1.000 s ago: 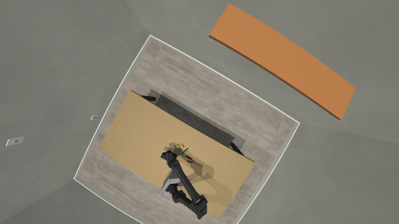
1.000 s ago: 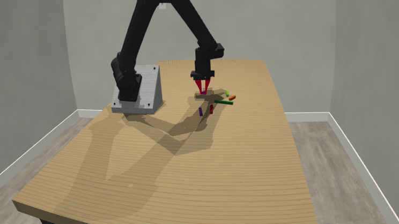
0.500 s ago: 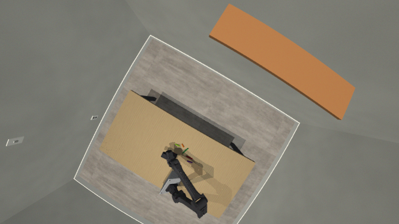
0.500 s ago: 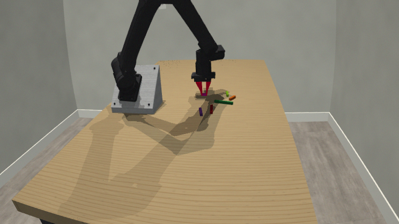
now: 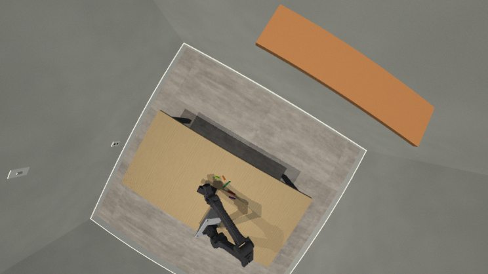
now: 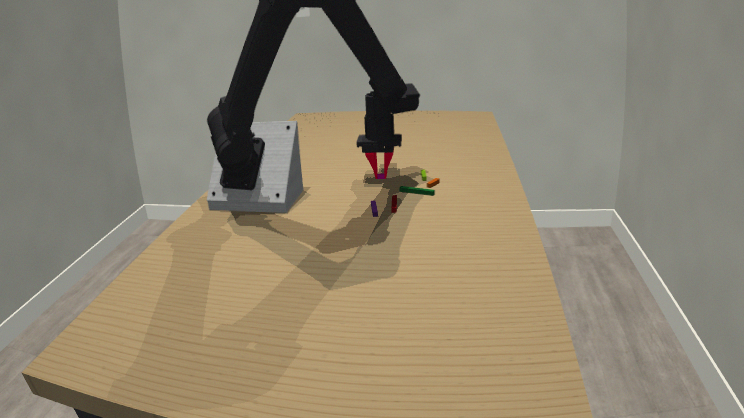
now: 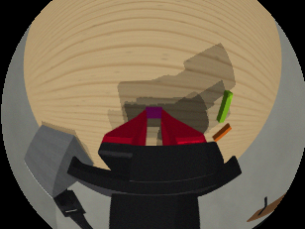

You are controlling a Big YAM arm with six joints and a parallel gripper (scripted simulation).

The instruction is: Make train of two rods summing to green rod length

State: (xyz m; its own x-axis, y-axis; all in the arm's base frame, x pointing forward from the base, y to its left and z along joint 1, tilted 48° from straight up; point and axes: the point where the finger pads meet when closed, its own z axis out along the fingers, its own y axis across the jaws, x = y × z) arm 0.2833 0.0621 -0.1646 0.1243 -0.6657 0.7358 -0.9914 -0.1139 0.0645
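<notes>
My hand is 1 cm above the magenta rod. Round my hand: orange rod (13 cm ahead, 3 cm to the right, 1 cm below); then lime rod (10 cm ahead, 3 cm to the left, 1 cm below); then green rod (10 cm ahead, 8 cm to the right, 1 cm below).
</notes>
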